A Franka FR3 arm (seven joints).
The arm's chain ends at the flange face. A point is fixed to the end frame.
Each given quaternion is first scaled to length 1.
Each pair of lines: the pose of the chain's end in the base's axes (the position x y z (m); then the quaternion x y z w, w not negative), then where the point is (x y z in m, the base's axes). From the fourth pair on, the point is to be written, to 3 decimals.
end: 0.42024 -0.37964 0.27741 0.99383 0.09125 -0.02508 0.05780
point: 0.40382 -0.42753 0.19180
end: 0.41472 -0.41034 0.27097 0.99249 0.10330 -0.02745 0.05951
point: 0.39896 -0.45890 0.18561
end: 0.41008 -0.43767 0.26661 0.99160 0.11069 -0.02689 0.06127
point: 0.39510 -0.48673 0.18140
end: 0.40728 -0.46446 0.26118 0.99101 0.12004 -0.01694 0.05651
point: 0.395 -0.513 0.175
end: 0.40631 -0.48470 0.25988 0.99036 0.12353 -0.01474 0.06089
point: 0.395 -0.534 0.174
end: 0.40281 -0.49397 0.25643 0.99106 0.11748 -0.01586 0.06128
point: 0.390 -0.543 0.171
